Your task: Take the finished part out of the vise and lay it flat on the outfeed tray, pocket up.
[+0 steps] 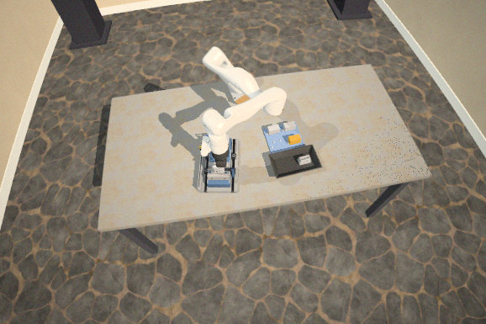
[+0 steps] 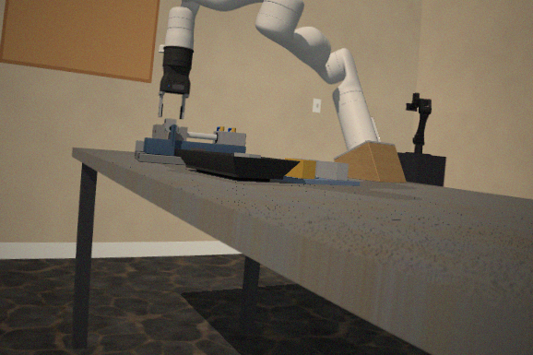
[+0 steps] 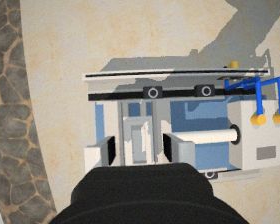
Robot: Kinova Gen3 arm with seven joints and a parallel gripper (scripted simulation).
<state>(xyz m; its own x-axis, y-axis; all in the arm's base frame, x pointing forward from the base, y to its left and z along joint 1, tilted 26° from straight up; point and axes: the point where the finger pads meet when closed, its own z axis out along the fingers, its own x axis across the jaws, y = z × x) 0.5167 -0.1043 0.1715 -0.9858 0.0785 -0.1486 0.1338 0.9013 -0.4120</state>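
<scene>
My gripper is now 70 mm past the vise, 10 mm to the right of it and 100 mm above it. Also, from my hand: yellow block 160 mm behind, 410 mm to the left, 110 mm below; then blue fixture plate 190 mm behind, 360 mm to the left, 130 mm below.
</scene>
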